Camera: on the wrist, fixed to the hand. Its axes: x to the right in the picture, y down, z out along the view.
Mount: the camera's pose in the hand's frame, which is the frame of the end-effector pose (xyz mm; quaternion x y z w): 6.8 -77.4 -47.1 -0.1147 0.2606 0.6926 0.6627
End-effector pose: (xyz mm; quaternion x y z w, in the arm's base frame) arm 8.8 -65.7 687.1 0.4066 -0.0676 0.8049 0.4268
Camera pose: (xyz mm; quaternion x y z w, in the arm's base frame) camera 36.1 8.6 642.4 0.0361 0.3075 -0.9273 0.2104
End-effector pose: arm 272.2 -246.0 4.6 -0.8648 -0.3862 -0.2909 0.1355
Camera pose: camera 199.3 -212.1 46.9 -0.7803 0.4117 -0.3686 0.2927
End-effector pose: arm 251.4 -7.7 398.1 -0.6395 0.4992 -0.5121 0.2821
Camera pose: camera 234.2 19.6 483.0 0.0230 0.9060 -0.2534 0.3382
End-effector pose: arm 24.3 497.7 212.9 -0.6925 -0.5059 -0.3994 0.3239
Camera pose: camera -59.4 482.1 244.5 -0.7424 0.2746 -0.2789 0.5437
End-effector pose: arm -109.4 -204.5 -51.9 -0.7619 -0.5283 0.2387 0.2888
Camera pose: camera -127.3 -185.7 35.2 -0.9662 0.2255 0.0991 0.0764
